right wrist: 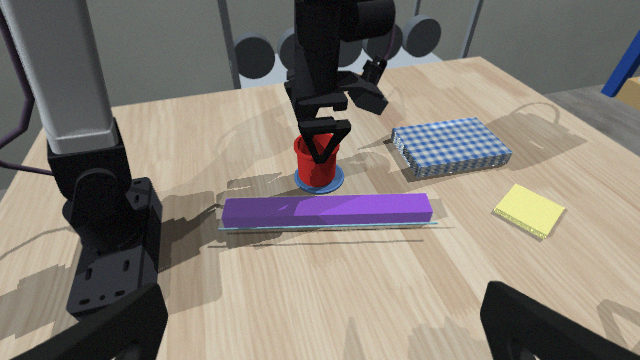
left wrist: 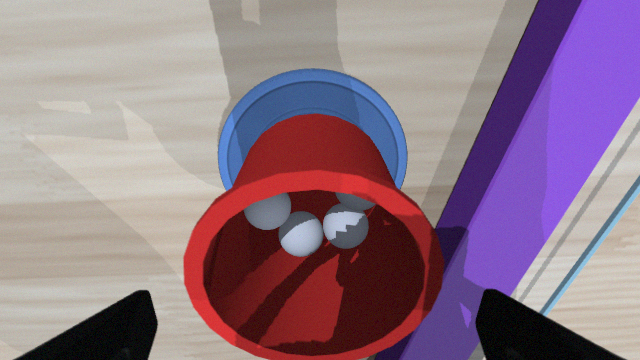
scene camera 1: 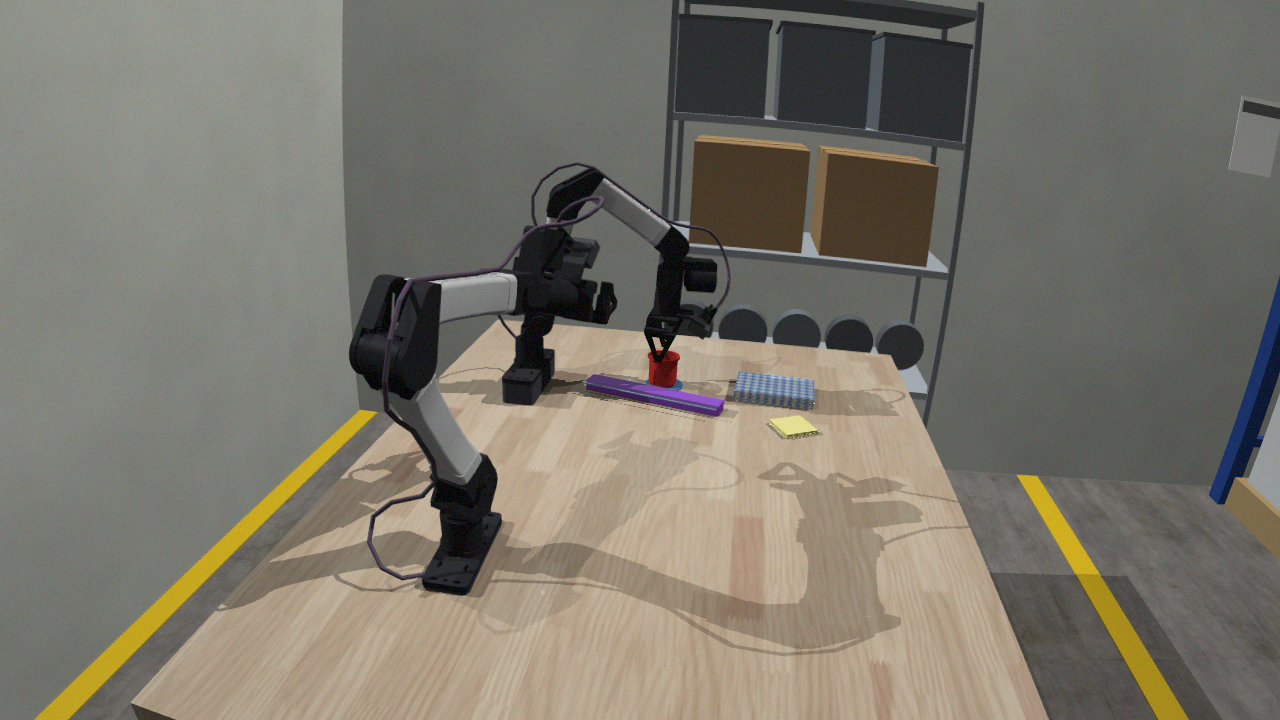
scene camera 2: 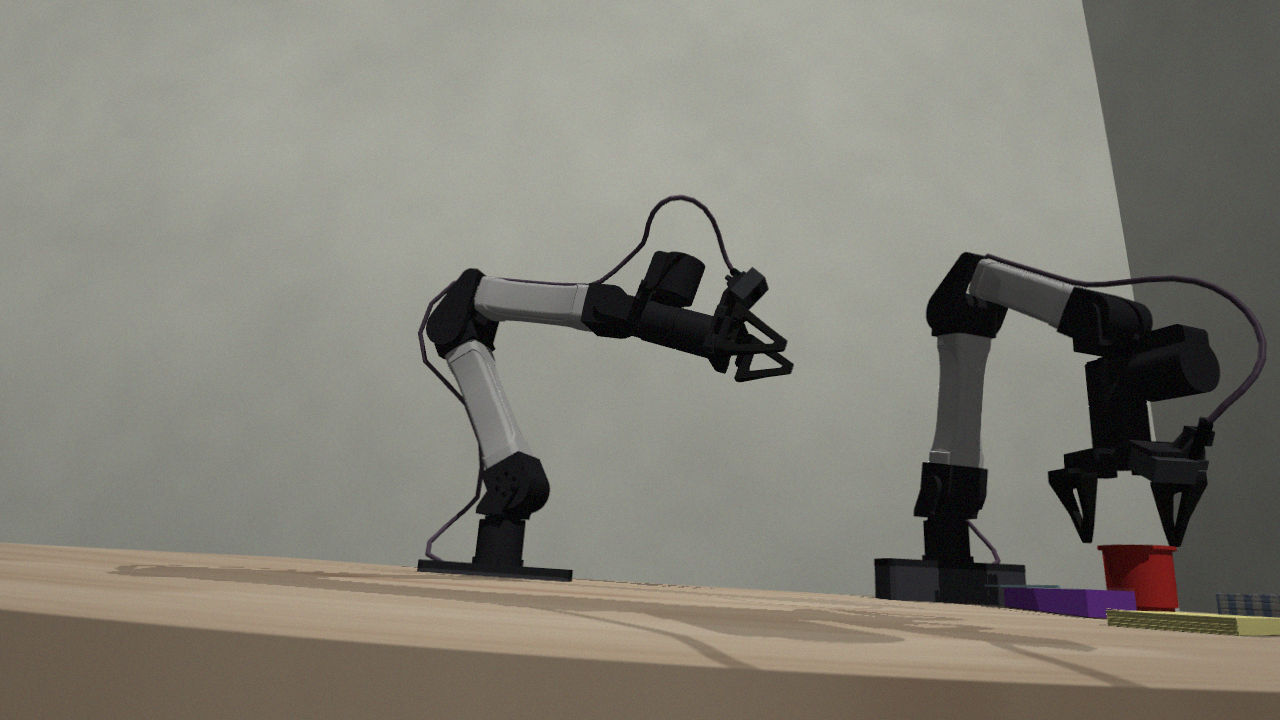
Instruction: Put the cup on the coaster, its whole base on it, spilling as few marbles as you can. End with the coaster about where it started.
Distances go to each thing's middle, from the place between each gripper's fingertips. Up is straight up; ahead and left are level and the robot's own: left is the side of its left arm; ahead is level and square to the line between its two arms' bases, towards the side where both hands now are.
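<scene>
The red cup (scene camera 2: 1149, 569) is 50 mm below my left hand and 10 mm ahead of it. From that same left hand, I find the long purple bar (scene camera 2: 1089, 602) 100 mm to the right, 70 mm below and 20 mm behind.
As for my right hand (scene camera 2: 789, 358), it is 28 cm above the long purple bar, 24 cm to the right of it and 12 cm short of it, while the red cup, counted from this right hand, is 35 cm to the left, 14 cm ahead and 26 cm below.
</scene>
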